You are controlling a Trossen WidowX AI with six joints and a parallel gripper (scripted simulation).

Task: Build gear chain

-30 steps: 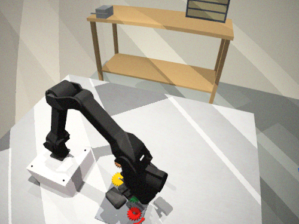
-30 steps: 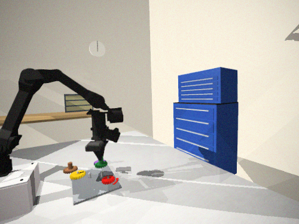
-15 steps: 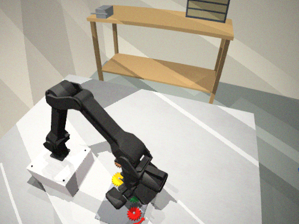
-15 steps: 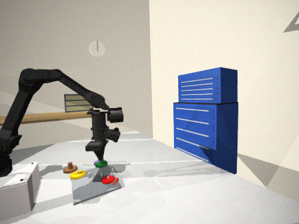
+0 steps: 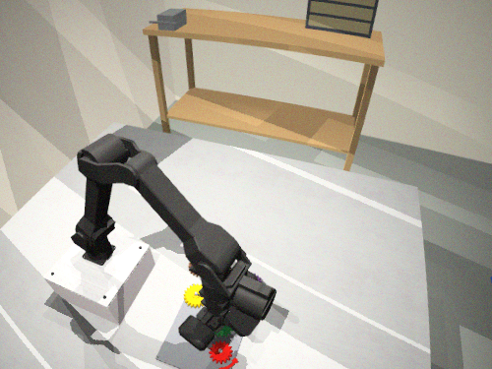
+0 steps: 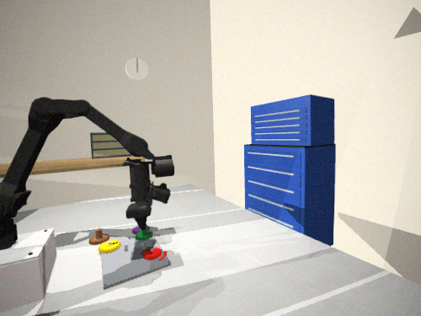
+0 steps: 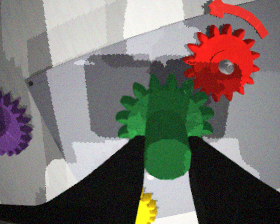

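The red gear lies 1 cm ahead of my gripper tip, 5 cm to the right of it and 6 cm below it. The rest, counted from my gripper tip: purple gear: 2 cm ahead, 15 cm to the left, 6 cm below; then yellow gear: 10 cm behind, 7 cm to the left, 6 cm below; then green gear: 1 cm below.
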